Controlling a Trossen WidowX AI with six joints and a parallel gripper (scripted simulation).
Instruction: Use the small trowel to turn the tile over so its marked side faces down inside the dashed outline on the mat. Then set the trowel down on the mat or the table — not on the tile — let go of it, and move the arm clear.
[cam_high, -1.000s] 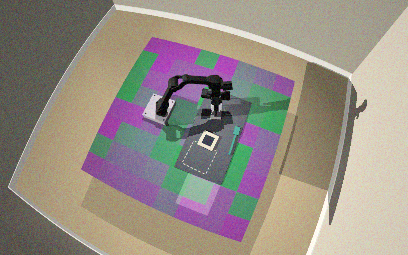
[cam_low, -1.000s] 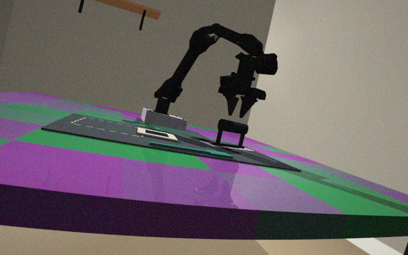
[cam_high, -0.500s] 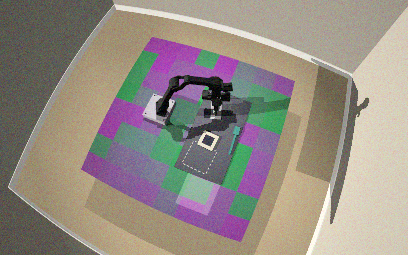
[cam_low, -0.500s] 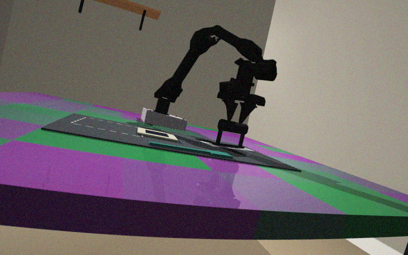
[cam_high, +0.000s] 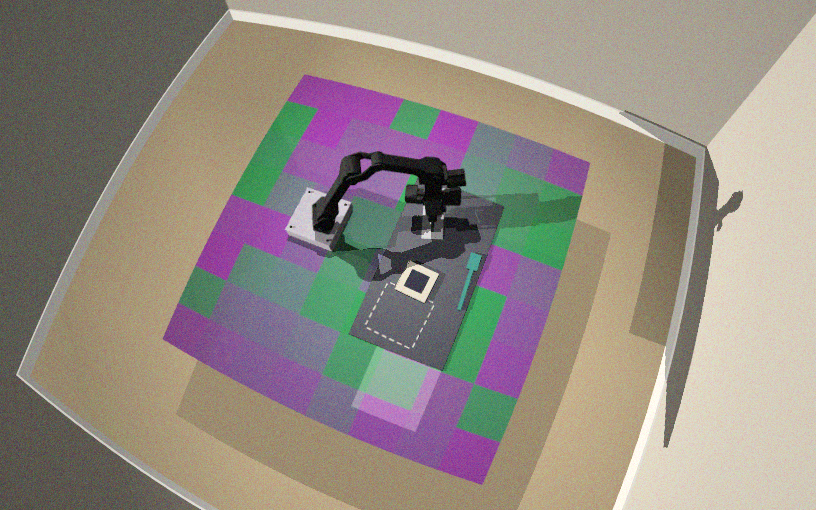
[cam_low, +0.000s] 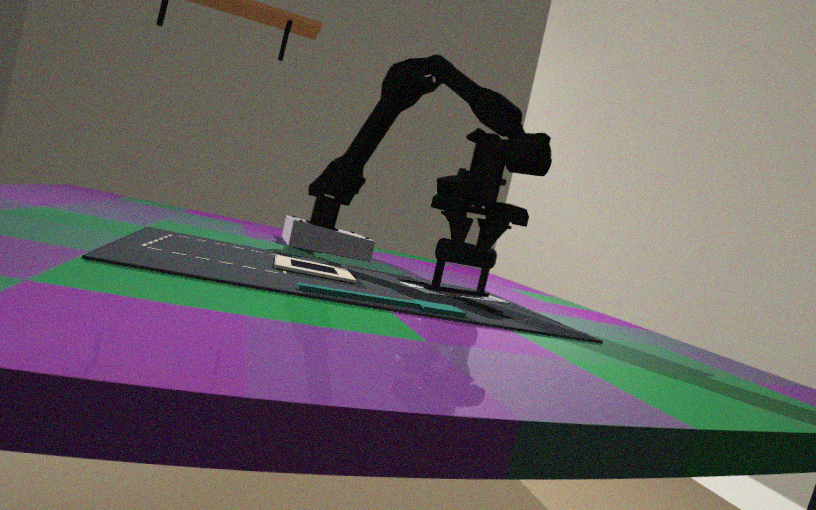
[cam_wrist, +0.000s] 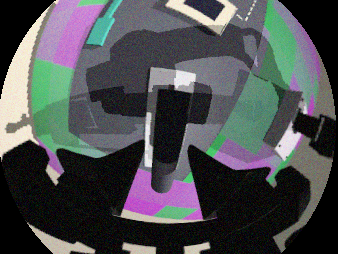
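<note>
Now: the small trowel 30 mm below my gripper tip, 20 mm to the right of it and 10 mm ahead of it. The rest, counted from my gripper tip: teal trowel-shaped tool: 190 mm to the right, 190 mm ahead, 60 mm below; then grey mat: 200 mm to the right, 80 mm below, 50 mm ahead; then tile: 260 mm to the right, 60 mm below, 20 mm ahead.
</note>
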